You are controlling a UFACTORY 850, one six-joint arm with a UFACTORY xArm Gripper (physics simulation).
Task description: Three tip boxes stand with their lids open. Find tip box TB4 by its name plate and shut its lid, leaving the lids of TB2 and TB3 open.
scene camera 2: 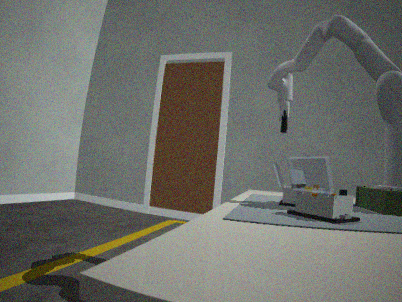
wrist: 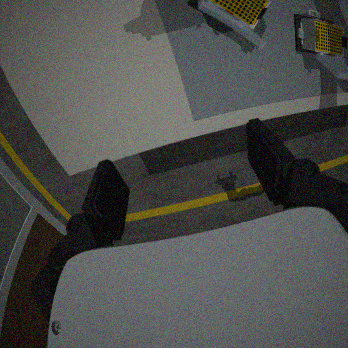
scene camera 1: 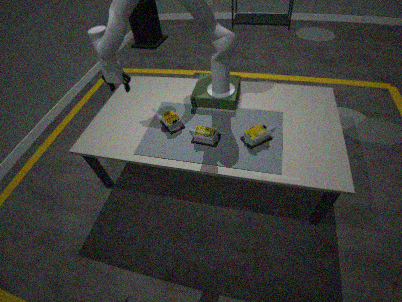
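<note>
Three small tip boxes with yellow perforated tops stand with lids open: a left box [scene camera 1: 171,120], a middle box [scene camera 1: 205,134] and a right box [scene camera 1: 257,134]. No name plate is readable, so I cannot tell which is TB4. In scene camera 2 a near box [scene camera 2: 325,204] has its clear lid [scene camera 2: 311,172] upright; another raised lid [scene camera 2: 278,175] shows behind it. The wrist view shows one box [wrist: 242,9] partly at the top edge and another box [wrist: 328,38] at the upper right. My gripper [scene camera 1: 119,88] [scene camera 2: 284,125] [wrist: 181,157] is open and empty, high above the table's far left side, away from the boxes.
The boxes stand on a blue-grey mat [scene camera 1: 260,162] [scene camera 2: 250,215] [wrist: 215,95] on the white table [scene camera 1: 315,130] [scene camera 2: 200,265] [wrist: 100,85]. The arm's green base block [scene camera 1: 201,95] [scene camera 2: 375,201] stands behind the mat. A dark stand [scene camera 1: 146,25] and a shelf unit [scene camera 1: 261,19] are farther back.
</note>
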